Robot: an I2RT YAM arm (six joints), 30 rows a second.
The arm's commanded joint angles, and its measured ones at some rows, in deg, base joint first. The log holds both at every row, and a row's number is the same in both.
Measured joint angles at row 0: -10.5, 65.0, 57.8, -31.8, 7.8, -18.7
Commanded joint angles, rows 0 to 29: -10.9, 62.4, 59.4, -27.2, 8.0, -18.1; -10.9, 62.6, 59.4, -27.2, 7.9, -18.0; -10.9, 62.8, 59.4, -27.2, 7.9, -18.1; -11.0, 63.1, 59.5, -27.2, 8.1, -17.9; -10.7, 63.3, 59.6, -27.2, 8.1, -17.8; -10.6, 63.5, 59.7, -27.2, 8.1, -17.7; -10.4, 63.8, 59.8, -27.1, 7.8, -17.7; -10.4, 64.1, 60.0, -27.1, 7.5, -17.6; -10.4, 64.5, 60.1, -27.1, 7.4, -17.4; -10.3, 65.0, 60.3, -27.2, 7.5, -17.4; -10.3, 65.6, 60.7, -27.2, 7.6, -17.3; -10.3, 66.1, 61.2, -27.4, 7.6, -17.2; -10.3, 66.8, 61.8, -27.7, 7.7, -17.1; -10.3, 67.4, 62.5, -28.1, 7.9, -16.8; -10.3, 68.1, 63.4, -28.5, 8.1, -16.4; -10.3, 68.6, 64.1, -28.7, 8.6, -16.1; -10.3, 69.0, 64.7, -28.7, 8.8, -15.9; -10.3, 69.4, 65.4, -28.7, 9.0, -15.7; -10.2, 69.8, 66.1, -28.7, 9.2, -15.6; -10.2, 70.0, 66.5, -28.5, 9.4, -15.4; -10.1, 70.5, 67.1, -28.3, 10.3, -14.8; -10.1, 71.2, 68.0, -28.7, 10.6, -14.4; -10.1, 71.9, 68.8, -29.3, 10.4, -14.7; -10.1, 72.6, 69.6, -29.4, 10.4, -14.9; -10.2, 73.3, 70.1, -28.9, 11.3, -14.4; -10.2, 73.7, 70.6, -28.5, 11.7, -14.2; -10.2, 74.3, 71.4, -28.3, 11.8, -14.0; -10.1, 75.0, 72.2, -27.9, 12.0, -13.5; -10.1, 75.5, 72.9, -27.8, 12.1, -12.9; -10.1, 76.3, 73.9, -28.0, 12.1, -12.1
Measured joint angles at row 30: -10.0, 76.0, 69.0, -35.7, 9.9, -14.7
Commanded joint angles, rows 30 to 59: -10.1, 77.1, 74.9, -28.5, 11.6, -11.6; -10.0, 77.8, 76.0, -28.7, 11.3, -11.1; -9.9, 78.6, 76.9, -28.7, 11.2, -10.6; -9.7, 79.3, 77.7, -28.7, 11.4, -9.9; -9.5, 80.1, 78.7, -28.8, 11.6, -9.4; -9.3, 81.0, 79.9, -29.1, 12.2, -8.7; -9.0, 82.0, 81.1, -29.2, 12.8, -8.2; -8.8, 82.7, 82.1, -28.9, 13.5, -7.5; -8.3, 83.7, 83.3, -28.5, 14.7, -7.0; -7.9, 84.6, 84.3, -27.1, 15.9, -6.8; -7.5, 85.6, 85.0, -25.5, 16.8, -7.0; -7.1, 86.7, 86.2, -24.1, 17.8, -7.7; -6.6, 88.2, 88.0, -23.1, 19.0, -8.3; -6.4, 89.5, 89.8, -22.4, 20.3, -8.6; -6.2, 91.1, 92.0, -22.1, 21.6, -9.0; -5.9, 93.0, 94.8, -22.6, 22.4, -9.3; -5.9, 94.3, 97.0, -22.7, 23.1, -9.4; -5.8, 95.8, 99.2, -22.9, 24.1, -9.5; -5.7, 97.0, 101.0, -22.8, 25.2, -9.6; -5.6, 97.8, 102.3, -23.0, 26.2, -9.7; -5.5, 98.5, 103.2, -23.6, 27.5, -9.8; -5.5, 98.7, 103.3, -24.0, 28.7, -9.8; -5.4, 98.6, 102.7, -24.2, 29.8, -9.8; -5.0, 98.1, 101.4, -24.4, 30.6, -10.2; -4.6, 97.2, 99.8, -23.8, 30.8, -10.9; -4.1, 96.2, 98.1, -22.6, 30.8, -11.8; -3.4, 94.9, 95.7, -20.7, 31.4, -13.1; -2.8, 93.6, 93.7, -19.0, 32.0, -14.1; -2.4, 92.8, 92.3, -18.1, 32.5, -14.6; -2.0, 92.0, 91.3, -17.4, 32.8, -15.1
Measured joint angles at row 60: -5.0, 98.6, 91.0, -33.5, 30.0, -12.1
